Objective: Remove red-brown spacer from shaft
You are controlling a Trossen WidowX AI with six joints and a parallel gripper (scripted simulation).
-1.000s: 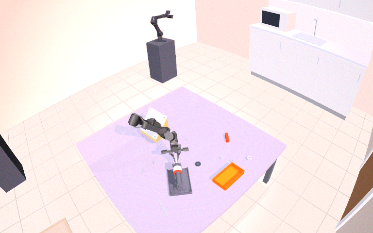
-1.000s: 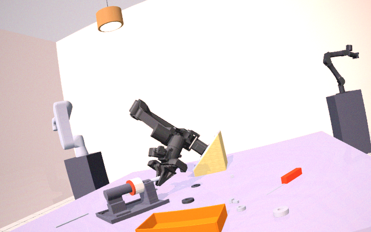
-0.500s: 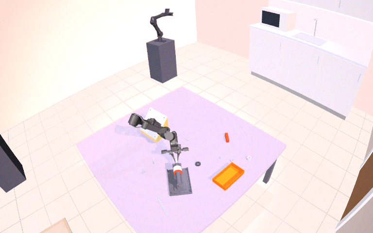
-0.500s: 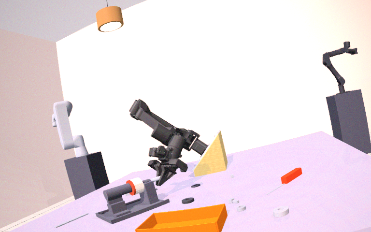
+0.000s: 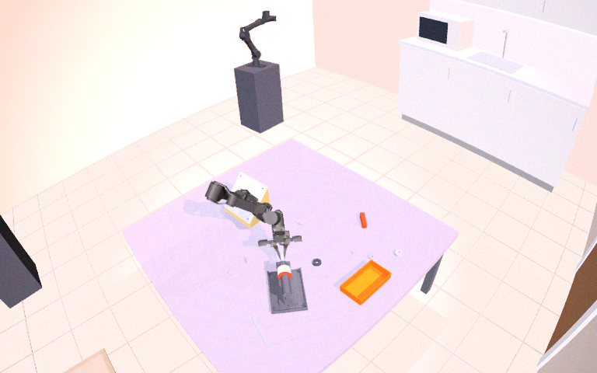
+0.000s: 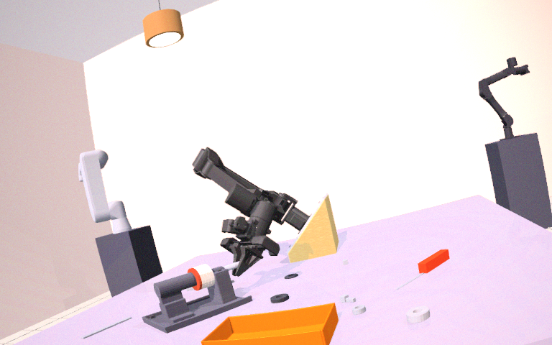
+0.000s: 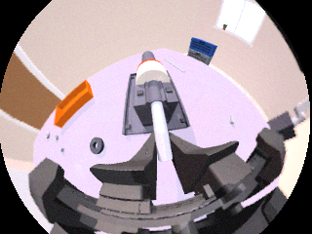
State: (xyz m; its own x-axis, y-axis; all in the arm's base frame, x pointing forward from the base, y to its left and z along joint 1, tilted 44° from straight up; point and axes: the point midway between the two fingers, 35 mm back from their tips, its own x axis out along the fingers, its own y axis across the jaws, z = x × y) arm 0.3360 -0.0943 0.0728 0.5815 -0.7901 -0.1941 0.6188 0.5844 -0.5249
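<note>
Now: the pale shaft 40 mm ahead of my gripper tip, 30 mm to the right of it and 20 mm above it. The rest, counted from my gripper tip: orange tray: 330 mm ahead, 160 mm to the left, 50 mm below; then dark fixture: 110 mm ahead, 90 mm to the right, 10 mm below; then red-brown spacer: 90 mm ahead, 70 mm to the right, 20 mm above.
</note>
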